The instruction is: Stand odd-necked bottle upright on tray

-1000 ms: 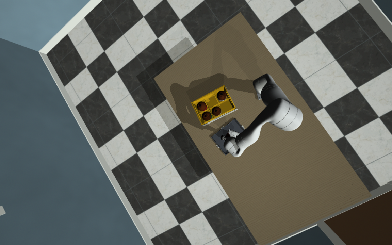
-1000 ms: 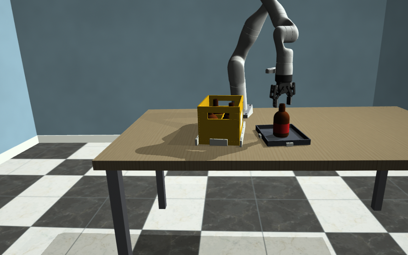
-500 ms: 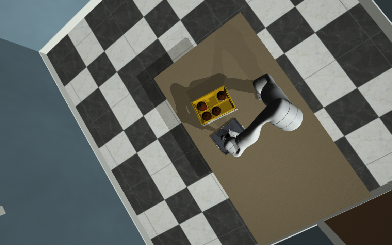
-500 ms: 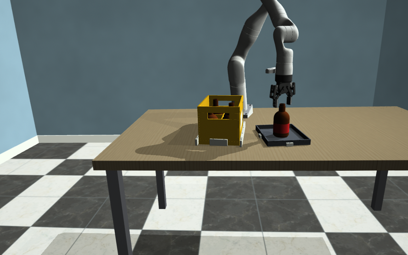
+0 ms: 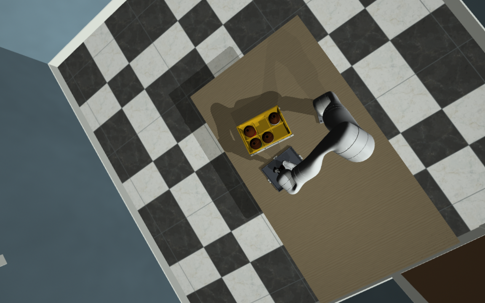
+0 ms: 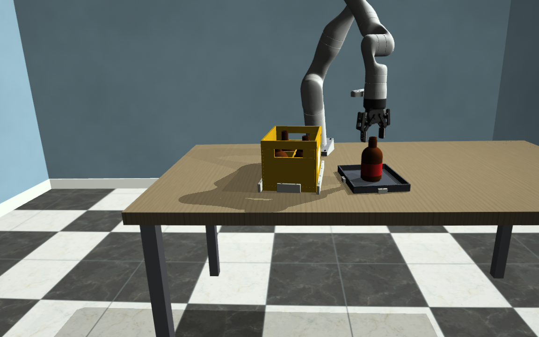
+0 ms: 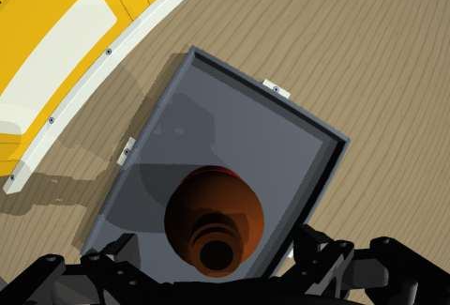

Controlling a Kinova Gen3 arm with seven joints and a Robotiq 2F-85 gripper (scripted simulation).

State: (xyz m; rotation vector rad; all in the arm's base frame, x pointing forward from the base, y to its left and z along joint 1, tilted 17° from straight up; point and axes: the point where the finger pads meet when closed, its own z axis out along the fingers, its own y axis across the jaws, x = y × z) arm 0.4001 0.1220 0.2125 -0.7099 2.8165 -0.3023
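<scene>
My gripper is now 7 cm above the brown bottle. Also, from my hand: yellow crate: 8 cm behind, 27 cm to the right, 7 cm below; dark tray: 14 cm below.
</scene>
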